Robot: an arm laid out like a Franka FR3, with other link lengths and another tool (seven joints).
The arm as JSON. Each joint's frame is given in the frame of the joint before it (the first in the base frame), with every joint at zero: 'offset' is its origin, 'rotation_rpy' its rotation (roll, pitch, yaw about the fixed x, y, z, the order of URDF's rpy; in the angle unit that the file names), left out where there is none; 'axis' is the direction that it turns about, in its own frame. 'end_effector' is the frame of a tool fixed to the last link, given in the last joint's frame.
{
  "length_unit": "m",
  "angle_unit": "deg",
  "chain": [
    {
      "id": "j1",
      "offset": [
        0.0,
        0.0,
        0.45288
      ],
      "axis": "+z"
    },
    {
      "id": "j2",
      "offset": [
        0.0,
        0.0,
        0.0
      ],
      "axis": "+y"
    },
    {
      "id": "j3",
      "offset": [
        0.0,
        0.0,
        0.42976
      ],
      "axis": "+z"
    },
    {
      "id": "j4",
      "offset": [
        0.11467,
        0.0,
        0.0
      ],
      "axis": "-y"
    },
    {
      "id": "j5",
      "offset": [
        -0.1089,
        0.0,
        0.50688
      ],
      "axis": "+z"
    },
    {
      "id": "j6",
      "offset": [
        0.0,
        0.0,
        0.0
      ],
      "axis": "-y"
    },
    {
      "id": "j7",
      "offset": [
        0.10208,
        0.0,
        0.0
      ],
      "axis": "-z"
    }
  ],
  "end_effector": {
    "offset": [
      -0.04,
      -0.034,
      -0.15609
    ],
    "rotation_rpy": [
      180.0,
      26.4,
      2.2
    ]
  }
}
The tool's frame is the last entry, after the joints.
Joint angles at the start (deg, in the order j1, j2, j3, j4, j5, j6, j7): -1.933 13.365 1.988 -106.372 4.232 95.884 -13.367
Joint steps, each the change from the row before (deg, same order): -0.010 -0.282 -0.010 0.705 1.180 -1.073 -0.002; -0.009 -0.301 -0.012 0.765 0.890 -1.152 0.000; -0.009 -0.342 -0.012 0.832 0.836 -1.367 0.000; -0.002 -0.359 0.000 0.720 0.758 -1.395 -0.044; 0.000 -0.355 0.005 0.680 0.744 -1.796 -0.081; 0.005 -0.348 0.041 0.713 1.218 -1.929 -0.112; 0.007 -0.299 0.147 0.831 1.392 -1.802 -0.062; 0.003 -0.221 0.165 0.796 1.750 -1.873 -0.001; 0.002 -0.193 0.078 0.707 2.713 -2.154 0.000; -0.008 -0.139 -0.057 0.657 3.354 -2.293 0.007; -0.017 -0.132 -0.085 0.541 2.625 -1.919 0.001
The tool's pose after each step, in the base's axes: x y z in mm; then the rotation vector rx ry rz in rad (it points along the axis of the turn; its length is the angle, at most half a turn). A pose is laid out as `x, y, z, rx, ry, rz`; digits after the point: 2 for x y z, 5 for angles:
705.71, -28.78, 522.67, -2.74154, -0.40825, 1.26521
705.92, -26.50, 532.66, -2.72775, -0.40732, 1.25780
705.64, -24.29, 543.83, -2.71317, -0.40795, 1.25331
704.54, -22.03, 554.31, -2.69796, -0.41119, 1.25228
701.90, -19.63, 564.45, -2.67692, -0.41703, 1.26114
698.88, -15.34, 574.76, -2.64762, -0.42533, 1.26709
696.72, -9.26, 585.63, -2.61843, -0.43631, 1.26708
694.16, -1.87, 595.41, -2.58179, -0.44750, 1.26733
690.31, 7.48, 604.44, -2.52634, -0.45926, 1.26502
686.06, 17.21, 613.06, -2.45888, -0.47105, 1.25933
682.52, 24.31, 620.87, -2.40530, -0.48248, 1.25526

